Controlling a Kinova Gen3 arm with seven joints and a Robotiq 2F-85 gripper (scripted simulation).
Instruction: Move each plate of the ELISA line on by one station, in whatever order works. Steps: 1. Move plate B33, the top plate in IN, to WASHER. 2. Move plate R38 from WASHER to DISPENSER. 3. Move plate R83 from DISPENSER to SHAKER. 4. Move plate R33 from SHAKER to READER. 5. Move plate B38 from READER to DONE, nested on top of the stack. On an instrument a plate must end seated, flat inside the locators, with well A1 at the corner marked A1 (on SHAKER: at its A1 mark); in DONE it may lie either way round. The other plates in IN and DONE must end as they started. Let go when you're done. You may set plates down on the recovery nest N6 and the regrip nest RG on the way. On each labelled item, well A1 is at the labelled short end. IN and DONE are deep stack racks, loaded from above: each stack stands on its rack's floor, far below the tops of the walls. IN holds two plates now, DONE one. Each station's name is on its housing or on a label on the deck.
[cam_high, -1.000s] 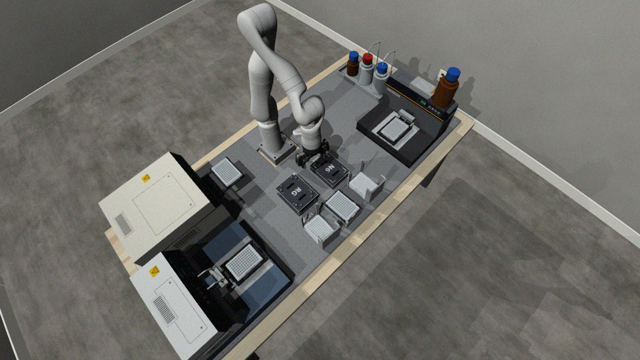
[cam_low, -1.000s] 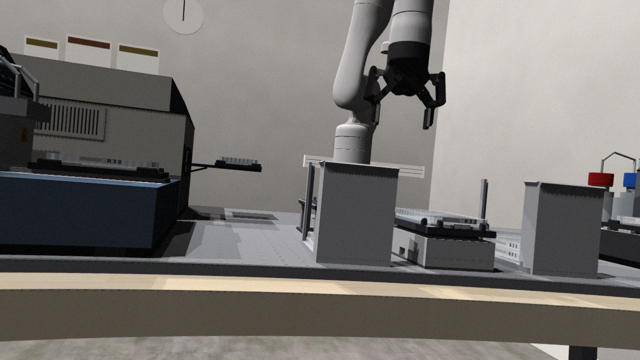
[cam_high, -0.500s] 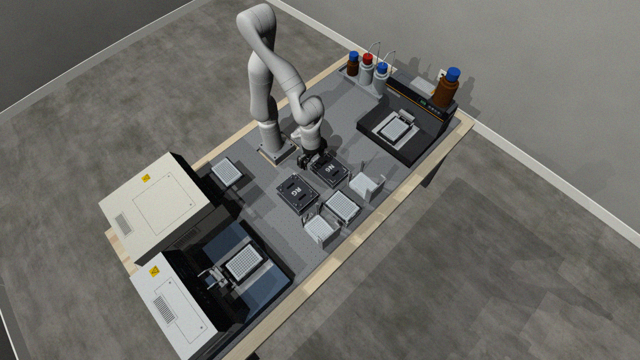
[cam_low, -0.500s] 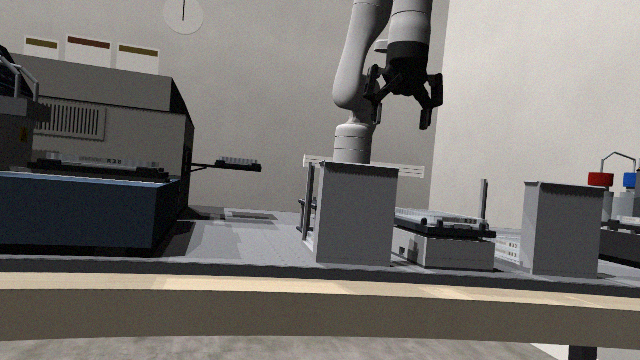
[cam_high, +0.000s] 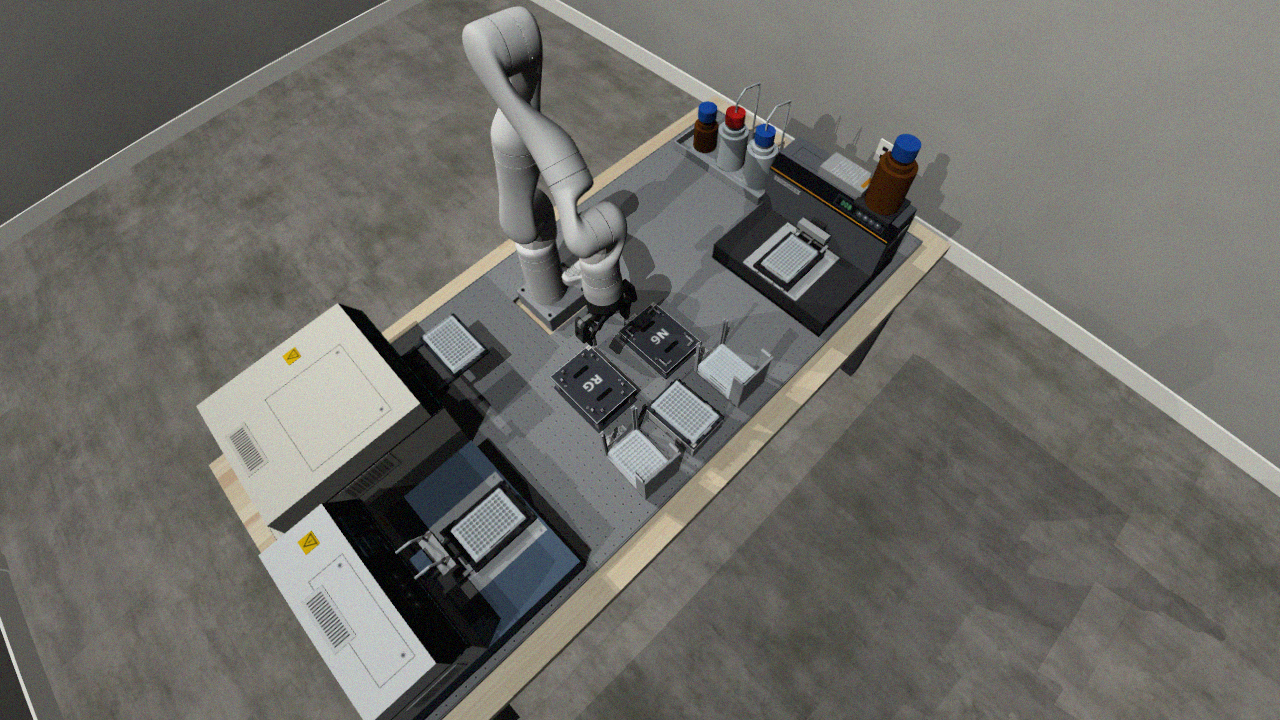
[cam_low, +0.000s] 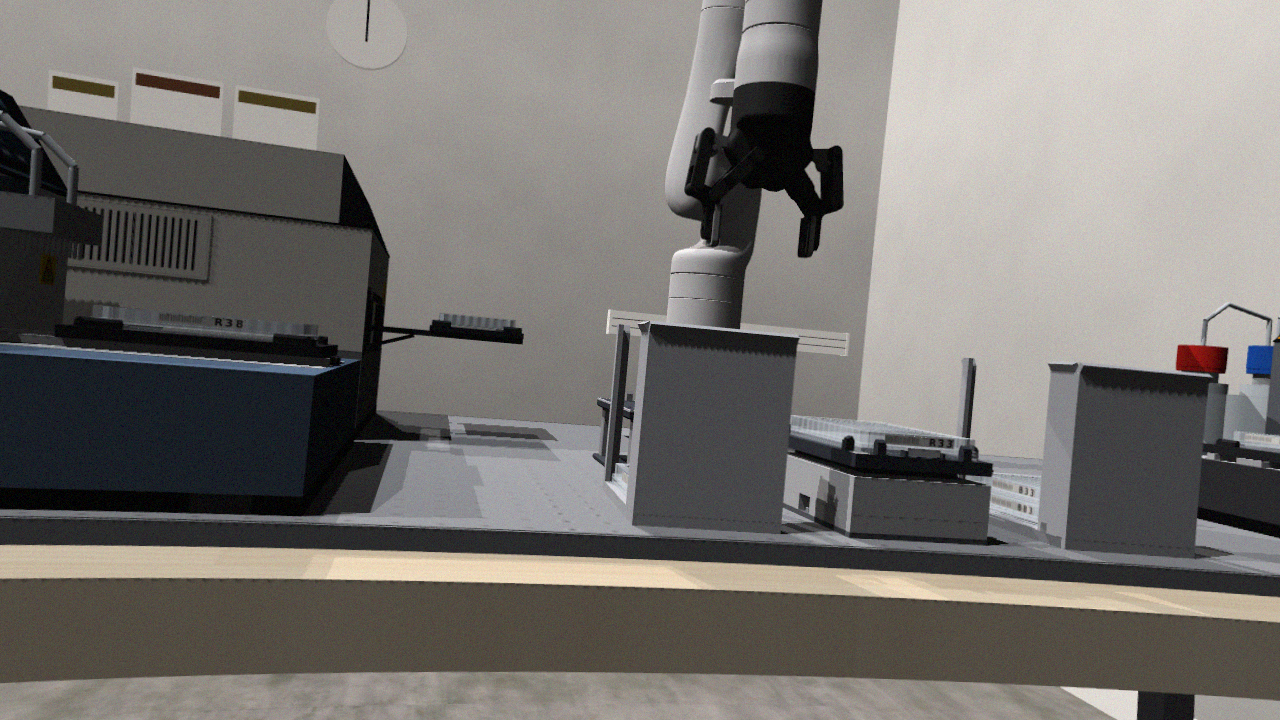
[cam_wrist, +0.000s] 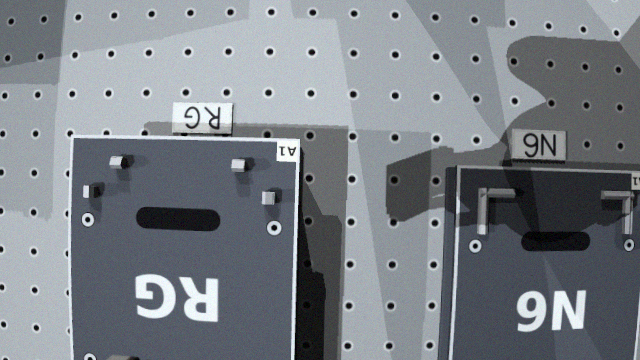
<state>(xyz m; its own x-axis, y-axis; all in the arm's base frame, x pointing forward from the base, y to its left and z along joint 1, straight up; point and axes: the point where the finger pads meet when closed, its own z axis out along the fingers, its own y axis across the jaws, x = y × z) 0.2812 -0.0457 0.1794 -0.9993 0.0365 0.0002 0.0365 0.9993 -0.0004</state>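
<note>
The plate B38 lies 280 mm behind my hand, 230 mm to the right of it and 90 mm below it. The rest, counted from my hand: plate R33: 200 mm ahead, 20 mm to the left, 160 mm below; then RG nest: 70 mm to the right, 160 mm below; then nest N6: 20 mm ahead, 140 mm to the left, 190 mm below.
</note>
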